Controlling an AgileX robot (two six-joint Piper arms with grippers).
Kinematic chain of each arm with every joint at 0, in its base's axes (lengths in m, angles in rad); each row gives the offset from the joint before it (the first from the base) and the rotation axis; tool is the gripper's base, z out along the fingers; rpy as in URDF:
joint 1: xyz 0 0 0.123 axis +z
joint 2: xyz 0 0 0 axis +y
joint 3: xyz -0.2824 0 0.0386 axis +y
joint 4: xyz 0.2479 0 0.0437 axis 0.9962 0 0.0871
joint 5: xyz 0 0 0 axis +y
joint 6: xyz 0.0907 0 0.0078 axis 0.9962 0 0.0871
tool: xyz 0 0 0 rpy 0 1.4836 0
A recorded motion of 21 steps. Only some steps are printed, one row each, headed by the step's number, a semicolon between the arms.
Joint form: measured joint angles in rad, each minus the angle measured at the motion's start. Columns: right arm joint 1, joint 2, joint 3, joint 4, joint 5, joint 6; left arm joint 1, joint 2, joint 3, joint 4, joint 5, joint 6.
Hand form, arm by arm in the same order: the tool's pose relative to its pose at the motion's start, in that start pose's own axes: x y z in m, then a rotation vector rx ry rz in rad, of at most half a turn. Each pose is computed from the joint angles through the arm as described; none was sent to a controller.
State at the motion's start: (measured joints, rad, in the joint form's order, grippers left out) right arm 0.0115 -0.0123 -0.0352 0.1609 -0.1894 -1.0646; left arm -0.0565 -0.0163 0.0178 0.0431 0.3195 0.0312
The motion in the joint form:
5: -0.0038 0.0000 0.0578 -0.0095 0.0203 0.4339; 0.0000 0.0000 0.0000 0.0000 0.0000 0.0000
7: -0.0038 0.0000 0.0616 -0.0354 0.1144 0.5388; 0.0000 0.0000 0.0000 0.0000 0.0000 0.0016
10: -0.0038 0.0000 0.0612 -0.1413 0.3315 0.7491; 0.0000 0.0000 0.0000 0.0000 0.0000 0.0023
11: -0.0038 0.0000 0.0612 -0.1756 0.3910 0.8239; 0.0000 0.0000 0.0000 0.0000 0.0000 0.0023
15: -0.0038 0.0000 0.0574 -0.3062 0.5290 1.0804; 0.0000 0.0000 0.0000 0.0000 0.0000 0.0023
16: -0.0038 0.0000 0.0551 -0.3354 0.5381 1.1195; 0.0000 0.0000 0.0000 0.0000 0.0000 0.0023
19: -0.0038 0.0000 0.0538 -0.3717 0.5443 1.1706; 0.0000 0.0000 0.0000 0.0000 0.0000 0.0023
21: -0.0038 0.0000 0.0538 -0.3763 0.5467 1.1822; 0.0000 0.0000 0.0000 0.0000 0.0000 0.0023
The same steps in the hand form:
5: 0.0131 0.0170 -0.0022 -0.0509 0.0593 0.4217; 0.0000 0.0000 0.0000 0.0000 0.0000 0.0000
7: 0.0180 0.0255 -0.0034 -0.1207 0.1292 0.5002; 0.0000 0.0000 0.0000 0.0000 0.0000 0.0016
10: 0.0288 0.0408 -0.0089 -0.2482 0.3102 0.5967; 0.0000 0.0000 0.0000 0.0000 0.0000 0.0023
11: 0.0323 0.0444 -0.0111 -0.2705 0.3696 0.6324; 0.0000 0.0000 0.0000 0.0000 0.0000 0.0023
15: 0.0415 0.0491 -0.0168 -0.2730 0.5282 0.7397; 0.0000 0.0000 0.0000 0.0000 0.0000 0.0023
16: 0.0421 0.0483 -0.0170 -0.2629 0.5400 0.7475; 0.0000 0.0000 0.0000 0.0000 0.0000 0.0023
19: 0.0430 0.0474 -0.0171 -0.2478 0.5513 0.7599; 0.0000 0.0000 0.0000 0.0000 0.0000 0.0023
21: 0.0432 0.0474 -0.0173 -0.2451 0.5552 0.7663; 0.0000 0.0000 0.0000 0.0000 0.0000 0.0023

